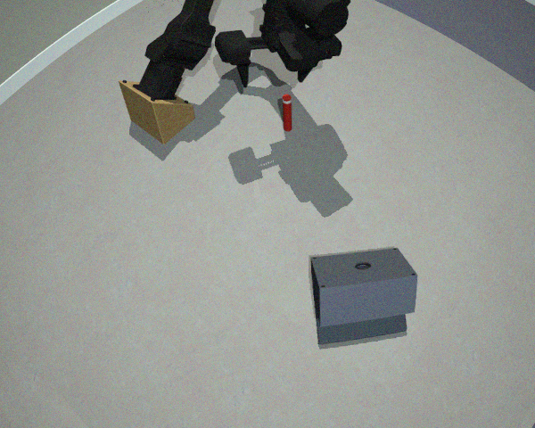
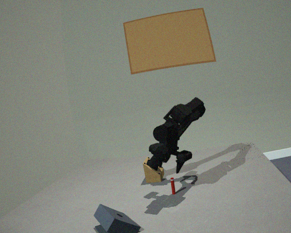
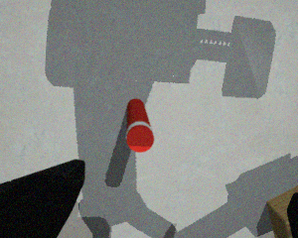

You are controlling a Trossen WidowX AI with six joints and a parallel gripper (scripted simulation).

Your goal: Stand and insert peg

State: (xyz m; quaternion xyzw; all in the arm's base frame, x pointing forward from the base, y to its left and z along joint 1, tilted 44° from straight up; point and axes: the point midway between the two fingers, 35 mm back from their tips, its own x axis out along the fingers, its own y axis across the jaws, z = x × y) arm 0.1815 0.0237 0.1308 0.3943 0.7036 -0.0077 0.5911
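My gripper tip is now 60 mm above the red peg, 20 mm short of it and 10 mm to the right of it. Round my gripper tip: grey sloped panel 280 mm ahead, 170 mm to the right, 80 mm below.
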